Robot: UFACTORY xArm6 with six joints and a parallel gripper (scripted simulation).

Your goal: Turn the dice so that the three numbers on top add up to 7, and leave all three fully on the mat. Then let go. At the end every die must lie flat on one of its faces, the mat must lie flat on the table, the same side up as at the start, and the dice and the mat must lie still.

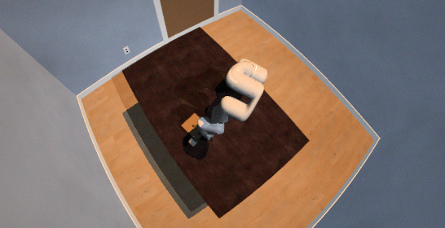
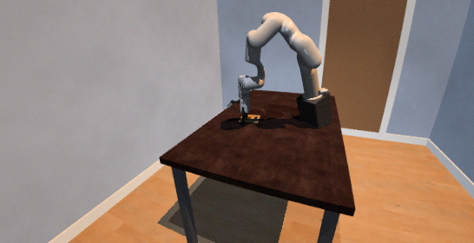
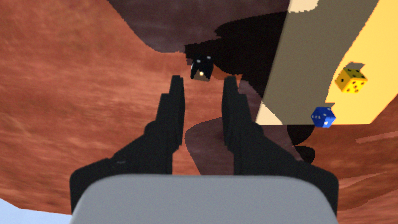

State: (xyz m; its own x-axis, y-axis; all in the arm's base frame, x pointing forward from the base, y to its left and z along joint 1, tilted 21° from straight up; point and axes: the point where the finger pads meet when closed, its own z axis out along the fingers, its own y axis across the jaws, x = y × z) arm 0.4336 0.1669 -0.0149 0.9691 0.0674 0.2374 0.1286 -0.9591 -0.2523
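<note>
Now: the black die 5 cm below my hand. Also, from my hand: mat: 13 cm to the right, 5 cm below, 1 cm ahead; then blue die: 13 cm to the right, 4 cm below, 4 cm behind; then yellow die: 13 cm to the right, 4 cm below, 1 cm ahead.
</note>
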